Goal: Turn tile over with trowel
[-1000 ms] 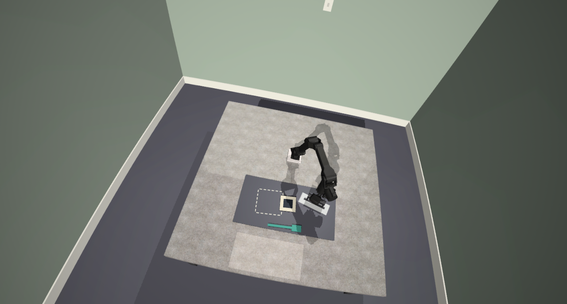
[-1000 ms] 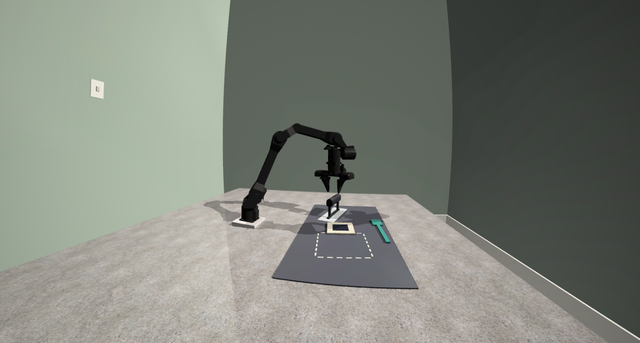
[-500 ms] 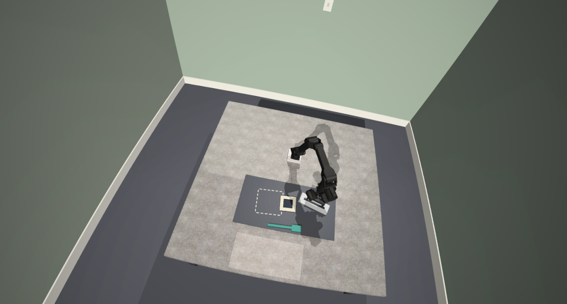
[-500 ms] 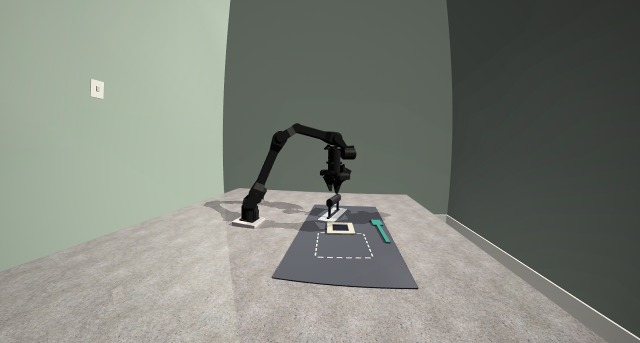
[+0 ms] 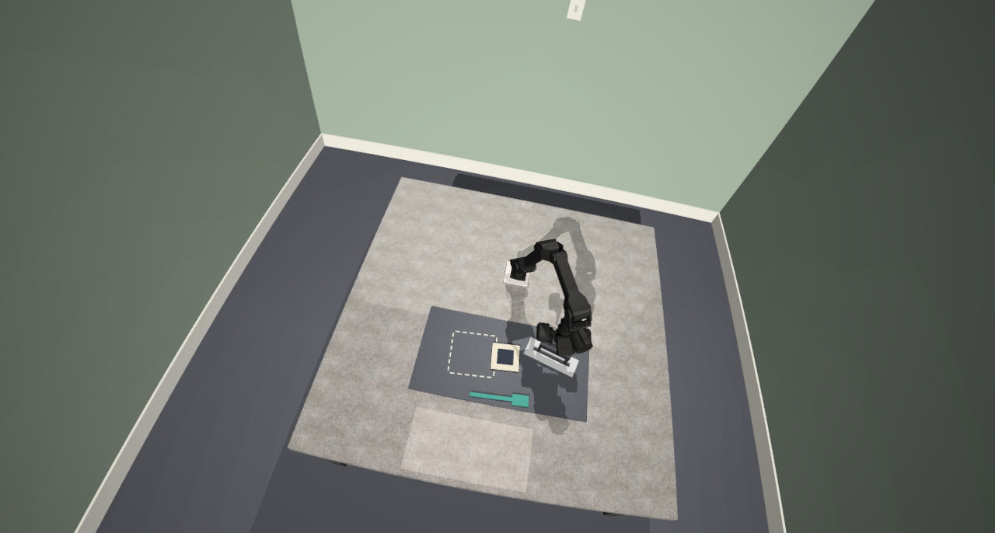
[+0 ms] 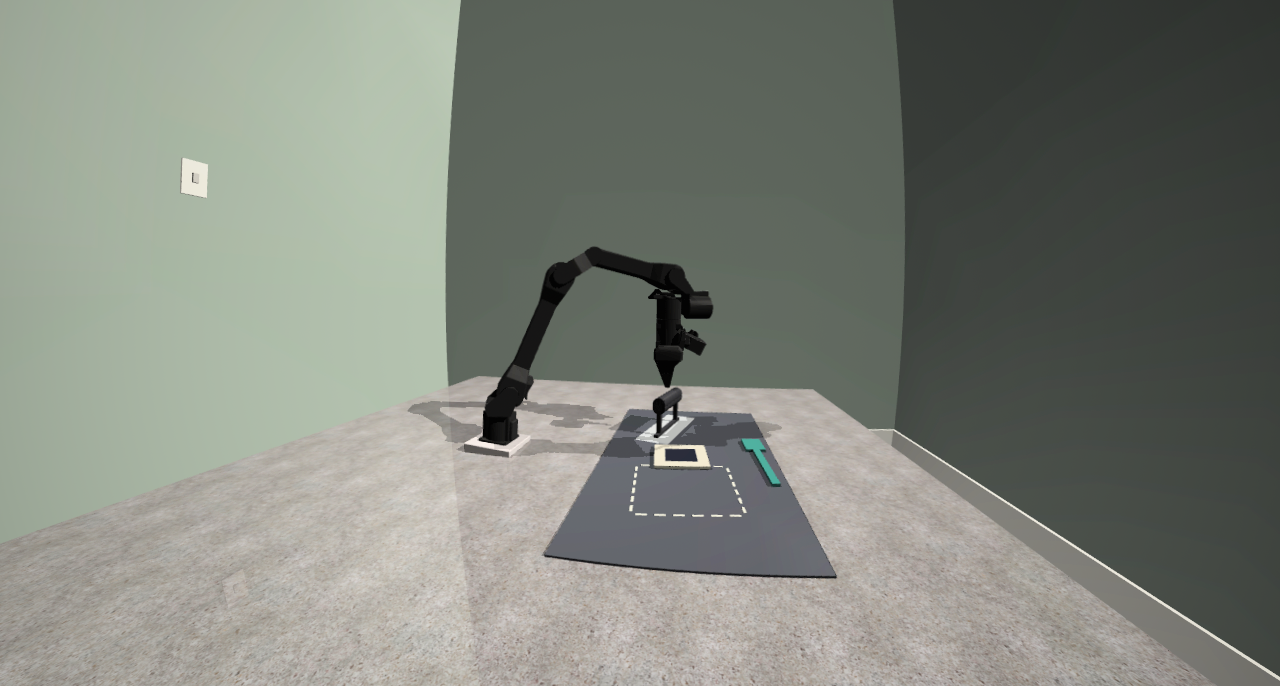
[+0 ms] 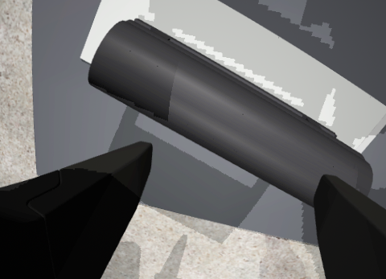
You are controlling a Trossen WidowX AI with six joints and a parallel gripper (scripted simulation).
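My gripper tip is now 70 mm above the white trowel and 20 mm to the left of it. Round my gripper tip: dark mat 170 mm to the right, 130 mm below, 60 mm ahead; then teal trowel 200 mm ahead, 140 mm to the right, 100 mm below; then beige tile 170 mm to the right, 100 mm below, 40 mm ahead.
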